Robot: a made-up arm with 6 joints. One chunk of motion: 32 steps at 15 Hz.
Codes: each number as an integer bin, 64 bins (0 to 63) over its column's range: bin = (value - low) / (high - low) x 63, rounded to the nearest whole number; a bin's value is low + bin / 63 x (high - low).
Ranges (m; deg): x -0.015..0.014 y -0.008..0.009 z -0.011..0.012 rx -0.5..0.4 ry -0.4..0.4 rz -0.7..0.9
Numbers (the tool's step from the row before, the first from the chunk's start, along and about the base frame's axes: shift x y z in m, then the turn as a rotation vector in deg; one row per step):
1: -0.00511 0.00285 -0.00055 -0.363 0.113 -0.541
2: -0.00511 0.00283 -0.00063 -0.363 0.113 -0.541
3: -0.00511 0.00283 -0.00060 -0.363 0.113 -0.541
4: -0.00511 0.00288 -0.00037 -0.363 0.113 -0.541
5: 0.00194 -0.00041 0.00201 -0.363 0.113 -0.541
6: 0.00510 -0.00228 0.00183 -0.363 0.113 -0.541
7: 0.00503 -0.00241 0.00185 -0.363 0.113 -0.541
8: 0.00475 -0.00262 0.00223 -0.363 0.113 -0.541
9: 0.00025 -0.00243 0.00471 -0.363 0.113 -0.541
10: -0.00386 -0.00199 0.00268 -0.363 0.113 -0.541
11: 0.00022 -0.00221 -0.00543 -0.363 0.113 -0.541
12: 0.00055 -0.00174 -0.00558 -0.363 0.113 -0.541
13: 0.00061 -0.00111 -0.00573 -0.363 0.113 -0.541
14: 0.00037 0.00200 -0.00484 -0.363 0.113 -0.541
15: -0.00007 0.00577 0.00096 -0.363 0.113 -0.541
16: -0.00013 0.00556 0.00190 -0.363 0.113 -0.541
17: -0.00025 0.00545 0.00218 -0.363 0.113 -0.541
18: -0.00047 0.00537 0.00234 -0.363 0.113 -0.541
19: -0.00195 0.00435 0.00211 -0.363 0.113 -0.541
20: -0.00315 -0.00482 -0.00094 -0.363 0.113 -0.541
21: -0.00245 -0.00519 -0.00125 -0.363 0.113 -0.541
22: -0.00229 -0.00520 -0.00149 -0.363 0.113 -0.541
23: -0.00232 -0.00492 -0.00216 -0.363 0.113 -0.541
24: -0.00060 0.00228 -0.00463 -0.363 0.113 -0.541
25: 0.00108 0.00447 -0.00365 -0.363 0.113 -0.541
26: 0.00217 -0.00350 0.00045 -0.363 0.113 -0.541
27: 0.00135 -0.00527 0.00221 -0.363 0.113 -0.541
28: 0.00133 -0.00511 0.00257 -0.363 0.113 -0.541
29: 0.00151 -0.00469 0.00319 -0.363 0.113 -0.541
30: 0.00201 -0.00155 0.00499 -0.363 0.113 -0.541
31: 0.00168 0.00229 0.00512 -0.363 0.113 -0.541
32: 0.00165 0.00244 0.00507 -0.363 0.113 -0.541
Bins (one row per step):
1: 21 40 29 10 40 6
2: 21 40 28 10 40 6
3: 21 40 28 10 40 6
4: 21 40 29 10 40 6
5: 37 28 36 10 40 6
6: 44 21 35 10 40 6
7: 44 21 35 10 40 6
8: 43 20 36 10 40 6
9: 33 21 43 10 40 6
10: 24 22 37 10 40 6
11: 33 21 15 10 40 6
12: 34 23 15 10 40 6
13: 34 26 14 10 40 6
14: 33 37 17 10 40 6
15: 32 51 33 10 40 6
16: 32 50 35 10 40 6
17: 32 50 36 10 40 6
18: 32 50 37 10 40 6
19: 28 46 36 10 40 6
20: 26 12 28 10 40 6
21: 27 10 27 10 40 6
22: 28 10 26 10 40 6
23: 28 11 24 10 40 6
24: 31 38 17 10 40 6
25: 35 46 20 10 40 6
26: 37 17 31 10 40 6
27: 36 10 36 10 40 6
28: 35 11 37 10 40 6
29: 36 12 39 10 40 6
30: 37 24 44 10 40 6
31: 36 38 44 10 40 6
32: 36 39 44 10 40 6

